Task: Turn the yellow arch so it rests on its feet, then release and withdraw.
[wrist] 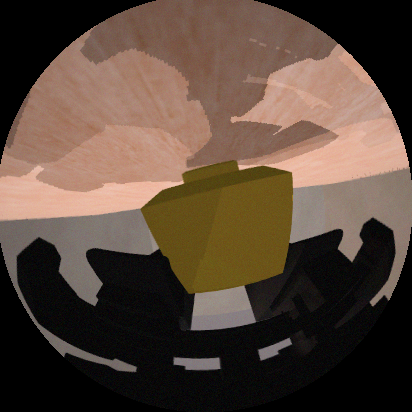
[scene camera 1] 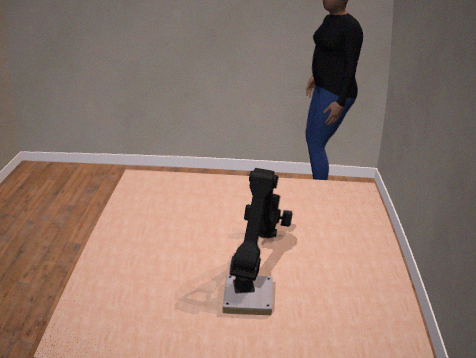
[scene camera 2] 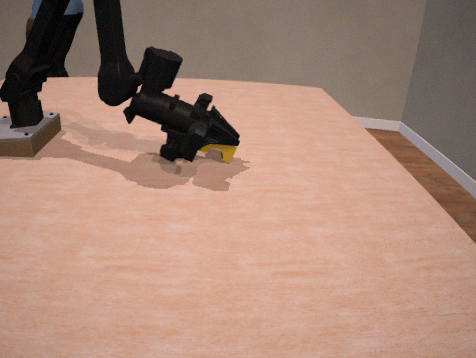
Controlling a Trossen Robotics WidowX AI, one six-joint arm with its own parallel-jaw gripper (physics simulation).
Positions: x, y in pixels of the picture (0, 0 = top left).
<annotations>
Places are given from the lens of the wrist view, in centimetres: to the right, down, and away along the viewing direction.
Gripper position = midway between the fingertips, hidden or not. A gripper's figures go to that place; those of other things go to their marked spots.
my gripper (wrist: 213, 224): 1, 2, 10
yellow arch (wrist: 223, 227): 0, 0, 3
</annotations>
